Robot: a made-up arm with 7 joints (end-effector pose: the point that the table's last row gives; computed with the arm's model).
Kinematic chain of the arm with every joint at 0, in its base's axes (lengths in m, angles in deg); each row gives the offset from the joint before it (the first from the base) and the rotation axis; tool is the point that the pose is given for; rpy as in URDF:
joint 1: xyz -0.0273 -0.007 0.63 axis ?
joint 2: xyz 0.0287 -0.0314 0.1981 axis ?
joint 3: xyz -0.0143 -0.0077 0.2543 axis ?
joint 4: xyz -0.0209 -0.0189 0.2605 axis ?
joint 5: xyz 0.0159 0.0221 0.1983 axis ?
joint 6: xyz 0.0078 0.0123 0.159 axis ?
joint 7: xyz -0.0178 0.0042 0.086 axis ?
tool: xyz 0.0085 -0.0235 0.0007 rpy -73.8 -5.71 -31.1
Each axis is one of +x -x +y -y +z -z.
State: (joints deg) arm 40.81 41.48 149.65 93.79 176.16 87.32 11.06
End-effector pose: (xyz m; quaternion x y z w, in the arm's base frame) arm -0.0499 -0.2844 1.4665 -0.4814 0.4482 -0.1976 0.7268
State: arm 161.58 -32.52 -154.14 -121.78 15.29 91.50 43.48
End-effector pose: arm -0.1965 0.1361 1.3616 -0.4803 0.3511 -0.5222 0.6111
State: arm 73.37 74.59 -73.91 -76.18 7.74 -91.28 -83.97
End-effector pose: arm -0.2646 -0.6115 1.1230 -0.5308 -0.3019 -0.7660 0.2007
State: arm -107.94 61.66 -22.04 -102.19 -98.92 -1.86 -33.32
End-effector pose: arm 0.1026 0.2460 1.4235 -0.3807 0.7703 -0.5079 0.0620
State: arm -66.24 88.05 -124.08 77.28 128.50 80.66 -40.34
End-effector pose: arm -0.0132 0.7055 0.9878 0.8474 -0.1254 -0.4860 0.1734
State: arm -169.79 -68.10 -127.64 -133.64 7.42 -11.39 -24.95
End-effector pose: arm 0.1245 0.2852 1.0880 -0.7403 -0.4805 -0.3687 0.2917
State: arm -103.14 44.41 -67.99 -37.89 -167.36 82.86 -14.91
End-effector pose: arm 0.1760 0.5039 1.4813 -0.4666 0.8290 -0.0044 0.3082
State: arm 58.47 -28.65 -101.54 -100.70 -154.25 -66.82 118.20
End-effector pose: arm -0.4380 -0.1099 1.3525 -0.4120 -0.5835 0.3236 0.6205
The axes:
joint 1: -z
joint 2: +y
joint 3: -z
joint 4: +y
joint 5: -z
joint 6: +y
joint 7: -z

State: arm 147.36 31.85 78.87 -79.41 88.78 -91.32 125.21
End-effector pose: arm -0.1668 -0.4440 1.3436 0.4516 0.8188 -0.0204 0.3538
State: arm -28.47 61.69 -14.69 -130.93 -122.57 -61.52 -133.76
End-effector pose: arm 0.1731 -0.1244 1.2357 -0.1837 0.6078 -0.1664 0.7544
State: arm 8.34 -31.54 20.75 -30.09 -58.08 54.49 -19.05
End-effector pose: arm -0.5815 0.1608 1.5134 -0.8303 -0.0352 -0.0733 0.5513
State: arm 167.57 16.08 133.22 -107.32 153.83 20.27 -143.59
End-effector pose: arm -0.3350 -0.3993 1.1328 0.3793 -0.5915 -0.2224 0.6759
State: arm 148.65 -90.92 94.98 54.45 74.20 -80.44 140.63
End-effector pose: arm 0.3787 0.6015 0.8718 -0.5969 0.3796 -0.5389 0.4574
